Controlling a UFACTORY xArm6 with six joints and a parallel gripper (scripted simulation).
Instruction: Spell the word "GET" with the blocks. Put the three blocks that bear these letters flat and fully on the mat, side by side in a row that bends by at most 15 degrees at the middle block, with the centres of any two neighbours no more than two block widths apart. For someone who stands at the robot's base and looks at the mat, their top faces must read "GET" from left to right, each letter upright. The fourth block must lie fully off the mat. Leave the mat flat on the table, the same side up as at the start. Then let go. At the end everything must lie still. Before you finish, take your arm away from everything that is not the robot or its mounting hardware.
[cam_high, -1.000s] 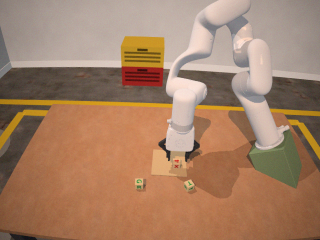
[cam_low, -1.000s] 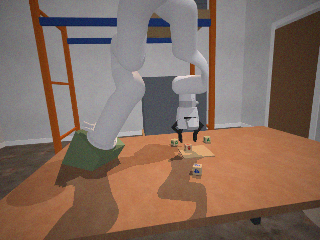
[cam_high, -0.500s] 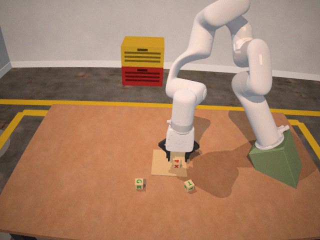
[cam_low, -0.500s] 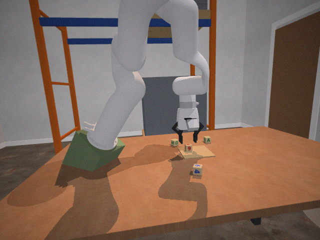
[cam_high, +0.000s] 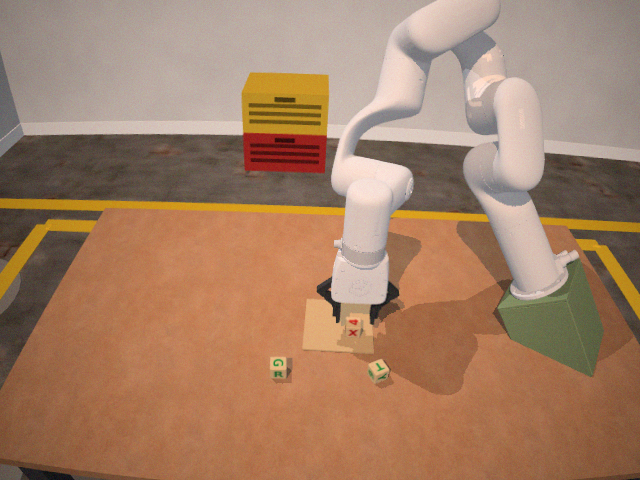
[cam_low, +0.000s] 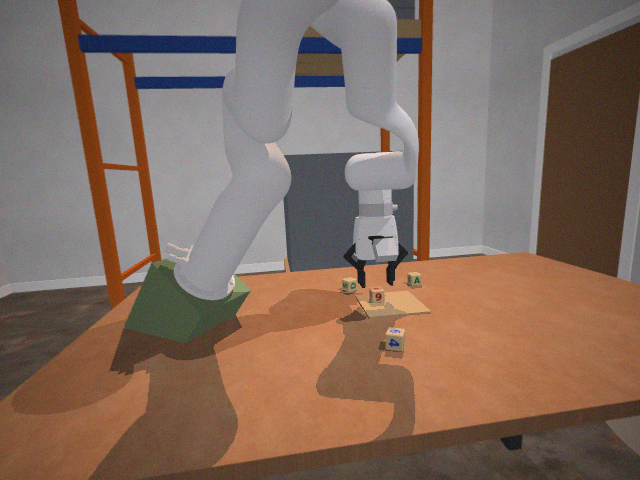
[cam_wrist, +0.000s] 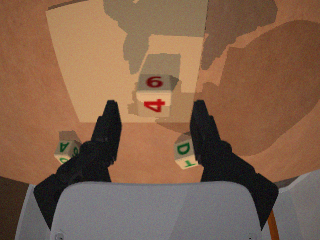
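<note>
The red-lettered block lies 4 cm below my hand. From my hand the other things lie so: tan mat (2 cm ahead, 2 cm to the right, 6 cm below); g block (16 cm ahead, 8 cm to the left, 4 cm below); t block (2 cm behind, 11 cm to the left, 4 cm below).
</note>
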